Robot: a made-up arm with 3 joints. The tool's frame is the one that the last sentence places.
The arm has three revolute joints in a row. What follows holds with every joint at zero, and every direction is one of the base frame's.
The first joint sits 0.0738 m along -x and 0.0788 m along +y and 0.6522 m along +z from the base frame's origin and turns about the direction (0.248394, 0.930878, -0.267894).
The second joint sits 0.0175 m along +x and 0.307 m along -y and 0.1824 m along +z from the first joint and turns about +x.
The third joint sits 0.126 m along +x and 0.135 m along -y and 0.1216 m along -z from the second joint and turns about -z.
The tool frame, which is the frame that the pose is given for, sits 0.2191 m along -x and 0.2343 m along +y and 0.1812 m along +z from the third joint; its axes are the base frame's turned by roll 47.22, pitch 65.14 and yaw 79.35 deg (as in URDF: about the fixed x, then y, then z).
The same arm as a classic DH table. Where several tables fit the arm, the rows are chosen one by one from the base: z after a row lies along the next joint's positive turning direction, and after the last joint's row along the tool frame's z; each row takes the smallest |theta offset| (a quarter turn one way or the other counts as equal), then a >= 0, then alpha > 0; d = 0 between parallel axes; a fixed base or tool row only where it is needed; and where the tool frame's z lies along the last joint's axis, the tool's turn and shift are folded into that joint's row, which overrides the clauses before.
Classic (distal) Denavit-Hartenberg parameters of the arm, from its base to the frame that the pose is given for. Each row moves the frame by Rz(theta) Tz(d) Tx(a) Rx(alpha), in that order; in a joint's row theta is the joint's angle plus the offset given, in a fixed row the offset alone. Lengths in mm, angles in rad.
base (fixed): a -91.6, alpha -1.8420, d 668.1, theta offset -0.2608
joint 1: a -90.4, alpha 1.3198, d -297.4, theta offset 1.4994
joint 2: a 135.0, alpha -1.5708, d 232.1, theta offset -1.2906
joint 3: a -311.6, alpha 1.8604, d -82.3, theta offset -0.5126
tool (fixed): a 0.0, alpha 0.0000, d -79.3, theta offset 1.8986

